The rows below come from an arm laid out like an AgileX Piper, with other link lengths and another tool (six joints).
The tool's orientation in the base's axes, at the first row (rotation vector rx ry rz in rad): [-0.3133 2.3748 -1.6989]
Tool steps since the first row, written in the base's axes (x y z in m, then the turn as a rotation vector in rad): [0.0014 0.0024 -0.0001 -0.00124 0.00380 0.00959]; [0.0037 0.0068 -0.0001 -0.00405 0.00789 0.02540]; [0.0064 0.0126 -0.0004 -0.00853 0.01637 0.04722]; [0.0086 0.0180 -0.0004 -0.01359 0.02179 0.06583]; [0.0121 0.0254 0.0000 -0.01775 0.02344 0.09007]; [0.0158 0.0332 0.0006 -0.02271 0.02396 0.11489]
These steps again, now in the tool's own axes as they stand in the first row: [-0.0020 0.0008 -0.0017 -0.00032 -0.00782 -0.00683]; [-0.0055 0.0020 -0.0051 0.00052 -0.02137 -0.01634]; [-0.0097 0.0040 -0.0094 0.00144 -0.03913 -0.03220]; [-0.0134 0.0056 -0.0137 0.00392 -0.05479 -0.04445]; [-0.0189 0.0074 -0.0195 0.00640 -0.07702 -0.05481]; [-0.0247 0.0091 -0.0257 0.00994 -0.10011 -0.06456]
